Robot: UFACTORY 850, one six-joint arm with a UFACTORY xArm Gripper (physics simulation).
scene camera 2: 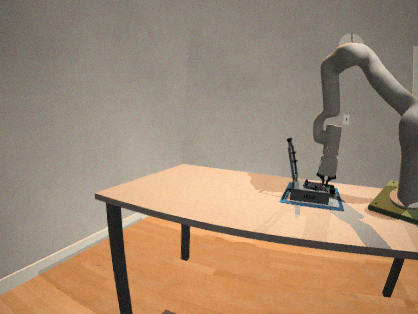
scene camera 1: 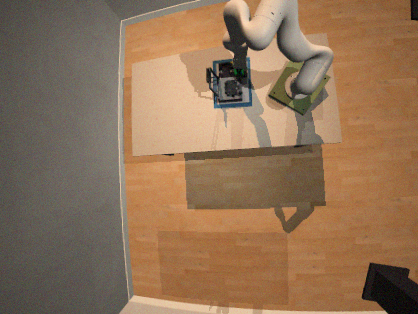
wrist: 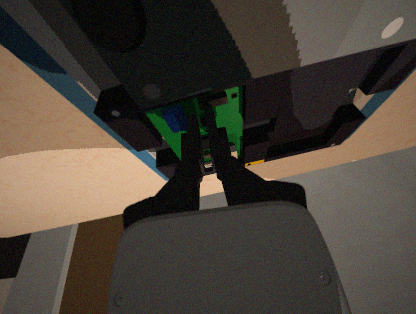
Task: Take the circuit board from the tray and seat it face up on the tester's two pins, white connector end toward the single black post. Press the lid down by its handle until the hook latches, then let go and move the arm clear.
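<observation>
The green circuit board [wrist: 231,117] [scene camera 1: 236,73] lies face up in the dark tray part [wrist: 300,105] in the wrist view, with a blue component [wrist: 175,119] at its left; part of it is hidden by the fingers. My gripper [wrist: 203,126] [scene camera 2: 327,182] points down at the board, its fingers close together with a narrow gap, shut on a part of the board; the exact contact is dark. The tester [scene camera 1: 232,89] [scene camera 2: 309,195] is beside the tray. Its lid [scene camera 2: 293,162] [scene camera 1: 214,85] stands raised, nearly upright, with the handle [scene camera 2: 289,140] at the top. The pins and the hook are too small to tell.
A blue border [scene camera 1: 215,104] [scene camera 2: 320,206] surrounds the tester and tray on the table [scene camera 1: 165,110] [scene camera 2: 200,200]. The arm's green base plate [scene camera 1: 303,108] [scene camera 2: 390,200] is to the right. The arm [scene camera 2: 331,90] comes down over the tray, right of the raised lid.
</observation>
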